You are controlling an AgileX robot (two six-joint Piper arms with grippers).
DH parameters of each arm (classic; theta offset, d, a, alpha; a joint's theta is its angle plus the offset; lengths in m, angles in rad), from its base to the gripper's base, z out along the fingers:
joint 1: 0 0.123 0 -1.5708
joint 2: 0.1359 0 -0.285 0
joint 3: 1.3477 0 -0.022 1.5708
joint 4: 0 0.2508 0 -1.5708
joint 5: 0 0 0.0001 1.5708
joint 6: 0 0.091 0 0
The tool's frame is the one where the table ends.
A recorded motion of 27 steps. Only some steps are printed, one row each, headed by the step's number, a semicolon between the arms.
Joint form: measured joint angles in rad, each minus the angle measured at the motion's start. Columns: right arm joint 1, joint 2, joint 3, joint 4, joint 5, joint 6; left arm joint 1, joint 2, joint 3, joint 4, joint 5, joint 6.
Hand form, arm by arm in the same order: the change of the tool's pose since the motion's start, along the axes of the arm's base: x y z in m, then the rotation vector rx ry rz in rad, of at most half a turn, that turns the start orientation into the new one. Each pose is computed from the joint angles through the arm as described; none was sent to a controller.
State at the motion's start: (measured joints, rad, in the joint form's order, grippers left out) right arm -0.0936 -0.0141 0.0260 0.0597 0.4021 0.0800; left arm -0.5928 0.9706 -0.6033 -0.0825 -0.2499 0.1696
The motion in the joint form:
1: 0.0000 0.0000 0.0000 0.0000 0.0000 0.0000; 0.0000 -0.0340 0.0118 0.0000 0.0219 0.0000
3: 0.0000 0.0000 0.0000 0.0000 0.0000 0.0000; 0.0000 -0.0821 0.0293 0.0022 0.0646 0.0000
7: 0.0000 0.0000 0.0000 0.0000 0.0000 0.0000; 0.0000 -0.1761 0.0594 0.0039 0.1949 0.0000
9: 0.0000 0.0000 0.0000 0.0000 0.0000 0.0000; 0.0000 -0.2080 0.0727 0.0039 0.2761 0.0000
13: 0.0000 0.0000 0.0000 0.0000 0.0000 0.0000; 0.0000 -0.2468 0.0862 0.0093 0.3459 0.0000
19: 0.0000 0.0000 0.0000 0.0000 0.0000 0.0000; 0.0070 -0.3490 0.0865 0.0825 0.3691 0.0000
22: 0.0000 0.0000 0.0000 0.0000 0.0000 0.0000; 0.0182 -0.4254 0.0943 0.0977 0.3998 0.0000
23: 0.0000 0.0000 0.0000 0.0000 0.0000 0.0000; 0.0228 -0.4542 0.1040 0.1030 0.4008 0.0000
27: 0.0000 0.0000 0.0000 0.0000 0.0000 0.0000; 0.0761 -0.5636 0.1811 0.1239 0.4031 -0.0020
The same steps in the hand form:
1: 0.0000 0.0000 0.0000 0.0000 0.0000 0.0000; -0.0064 0.0041 0.0010 -0.0006 0.0000 -0.0017
3: 0.0000 0.0000 0.0000 0.0000 0.0000 0.0000; -0.0155 0.0098 0.0007 0.0071 0.0092 -0.0056
7: 0.0000 0.0000 0.0000 0.0000 0.0000 0.0000; -0.0333 0.0207 -0.0042 0.0436 0.0641 -0.0161
9: 0.0000 0.0000 0.0000 0.0000 0.0000 0.0000; -0.0400 0.0245 -0.0107 0.0774 0.1165 -0.0225
13: 0.0000 0.0000 0.0000 0.0000 0.0000 0.0000; -0.0478 0.0292 -0.0154 0.1060 0.1508 -0.0281
19: 0.0000 0.0000 0.0000 0.0000 0.0000 0.0000; -0.0637 0.0418 -0.0028 0.1240 0.0452 -0.0200
22: 0.0000 0.0000 0.0000 0.0000 0.0000 0.0000; -0.0760 0.0518 0.0014 0.1161 0.0059 -0.0060
23: 0.0000 0.0000 0.0000 0.0000 0.0000 0.0000; -0.0804 0.0554 0.0014 0.1108 -0.0119 -0.0001
27: 0.0000 0.0000 0.0000 0.0000 0.0000 0.0000; -0.0935 0.0700 -0.0137 0.1116 -0.0442 0.0571

